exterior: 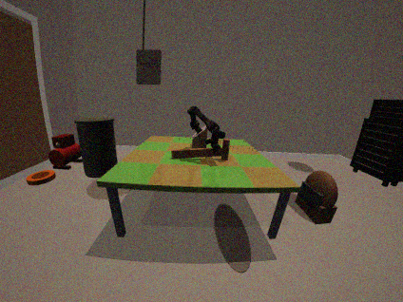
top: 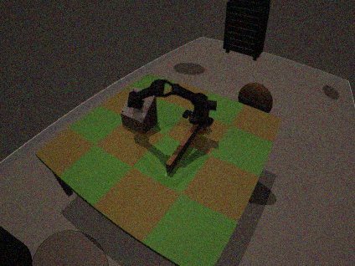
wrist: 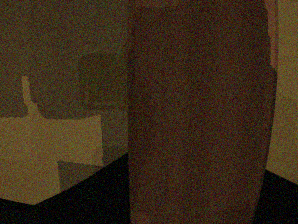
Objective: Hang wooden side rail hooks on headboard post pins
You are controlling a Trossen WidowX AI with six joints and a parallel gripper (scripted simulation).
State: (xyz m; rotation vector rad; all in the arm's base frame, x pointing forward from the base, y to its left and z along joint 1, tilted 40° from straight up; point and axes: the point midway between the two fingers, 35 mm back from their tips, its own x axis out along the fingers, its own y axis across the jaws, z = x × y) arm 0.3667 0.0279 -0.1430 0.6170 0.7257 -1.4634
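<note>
My gripper tip is 10 cm to the right of the headboard post and 4 cm below it.
</note>
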